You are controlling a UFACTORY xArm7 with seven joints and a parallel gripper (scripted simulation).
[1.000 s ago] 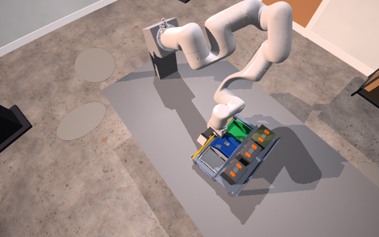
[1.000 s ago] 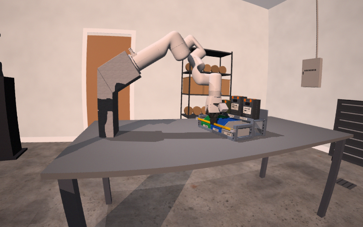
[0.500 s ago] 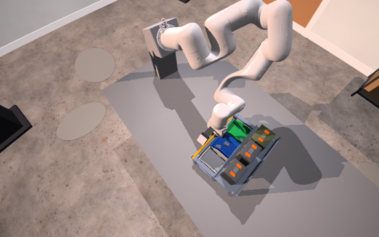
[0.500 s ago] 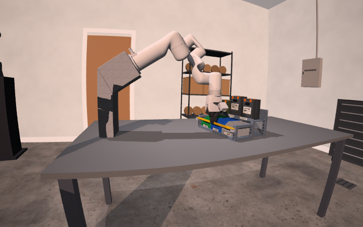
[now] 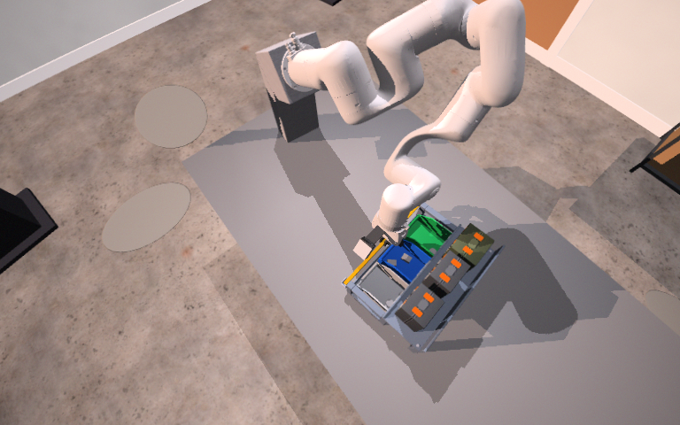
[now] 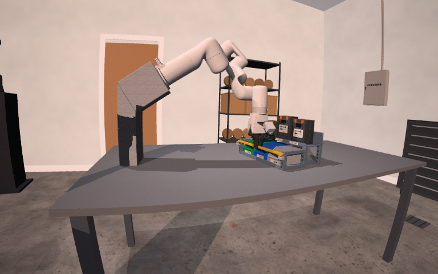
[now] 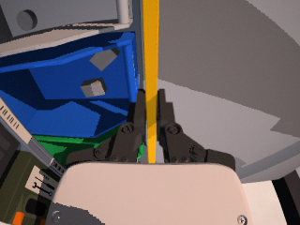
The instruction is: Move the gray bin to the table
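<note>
The blue bin lies 10 cm ahead of my hand, 5 cm below it and 1 cm to the right of it. Round my hand: gray open bin: 12 cm to the right, 10 cm ahead, 5 cm below; green bin: 11 cm to the left, 11 cm ahead, 5 cm below; yellow bar: 2 cm below.
</note>
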